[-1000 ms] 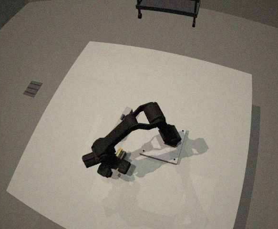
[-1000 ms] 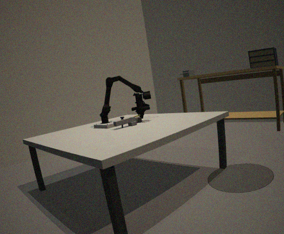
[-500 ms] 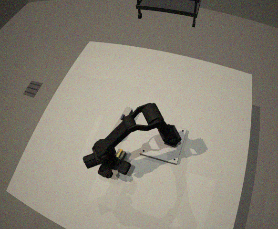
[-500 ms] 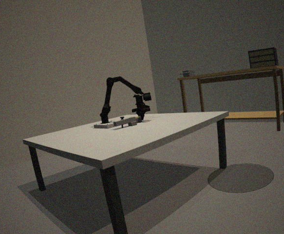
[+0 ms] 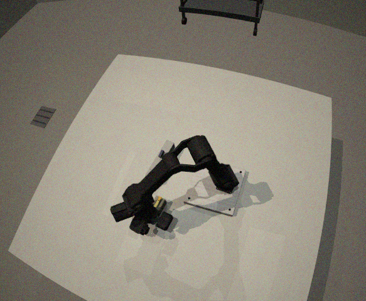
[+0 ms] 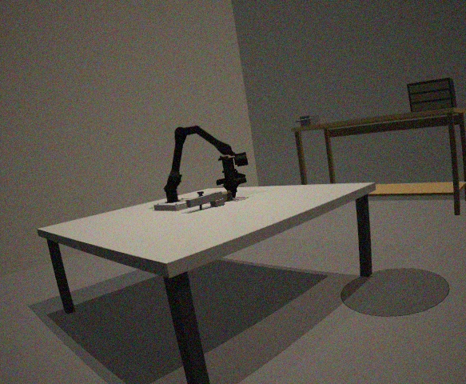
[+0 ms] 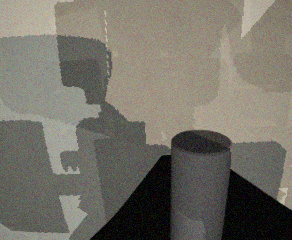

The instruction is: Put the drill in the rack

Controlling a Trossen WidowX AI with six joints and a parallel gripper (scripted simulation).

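The rack lies 5 cm to the right of my gripper tip and 1 cm above it. From my gripper tip the other things lie so: blue key: 6 cm ahead, 25 cm to the right, 4 cm above; grey fixture block: 6 cm ahead, 22 cm to the right, 3 cm above.
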